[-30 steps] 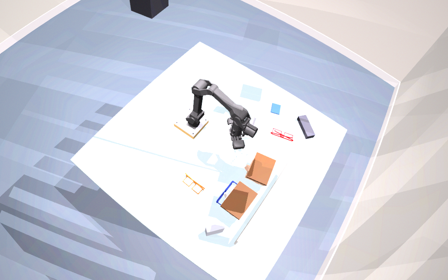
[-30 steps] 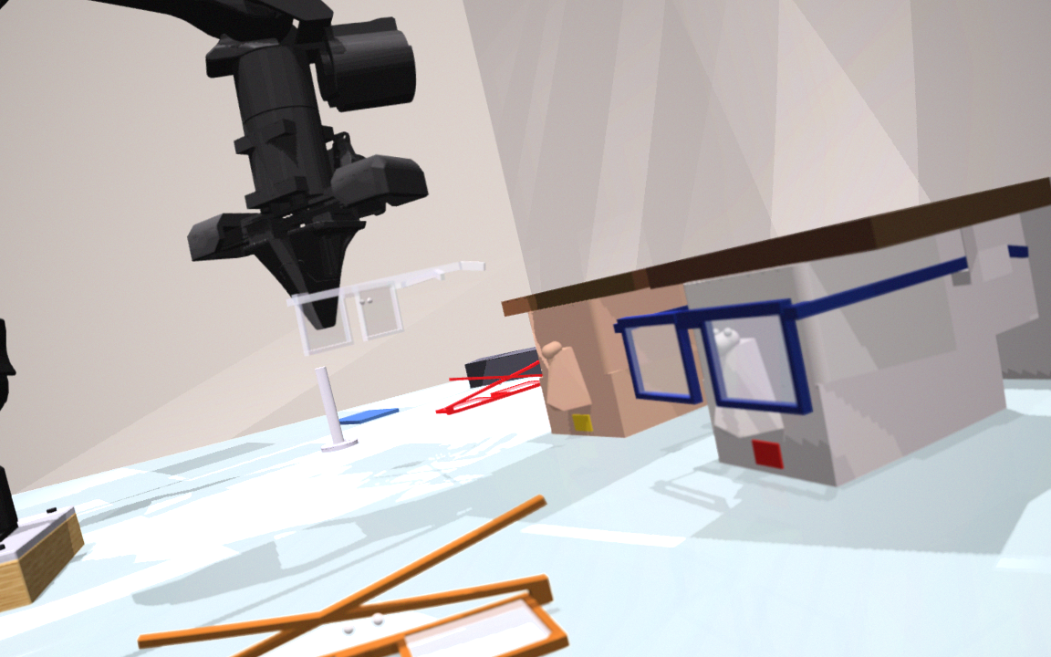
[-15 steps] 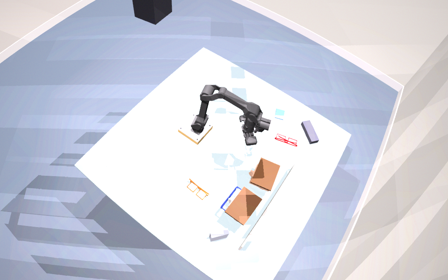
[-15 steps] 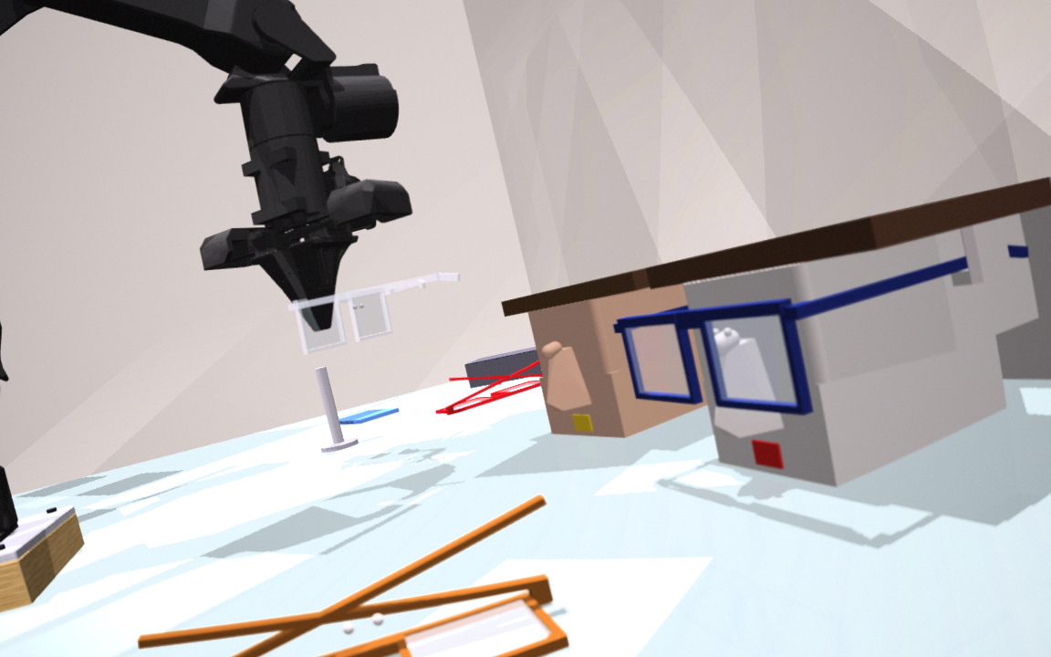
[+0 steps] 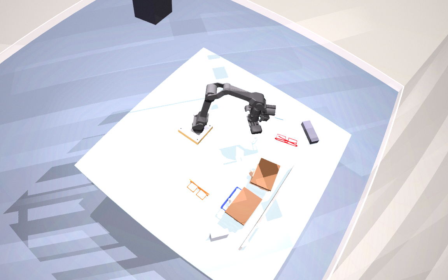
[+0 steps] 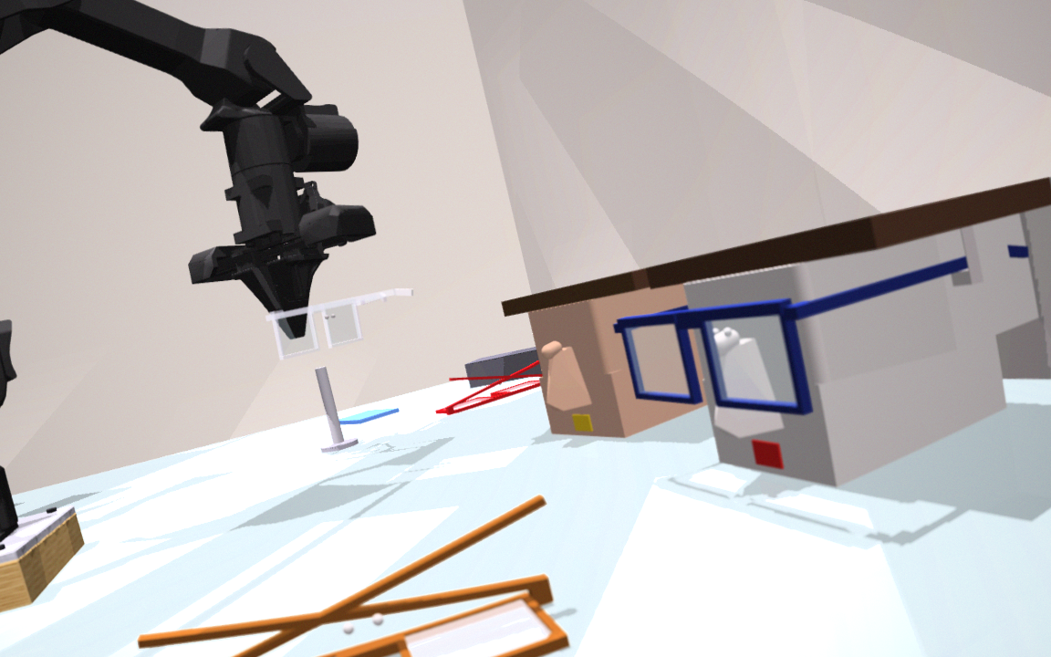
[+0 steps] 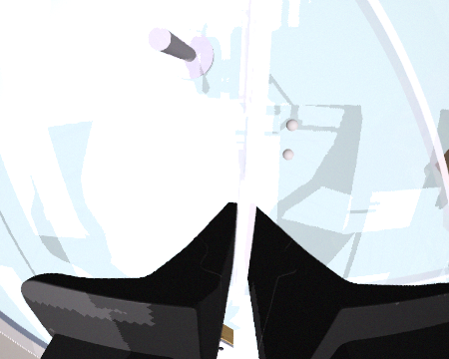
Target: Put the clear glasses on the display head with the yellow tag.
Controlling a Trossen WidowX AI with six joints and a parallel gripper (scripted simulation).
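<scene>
Right now the white post is 10 cm below my gripper tip, 8 cm to the left of it and 3 cm ahead of it. The rest, counted from my gripper tip: tan display head 22 cm to the right, 18 cm ahead, 6 cm below; then dark case 34 cm ahead, 26 cm to the left, 10 cm below; then blue card 28 cm to the left, 12 cm below, 11 cm ahead.
</scene>
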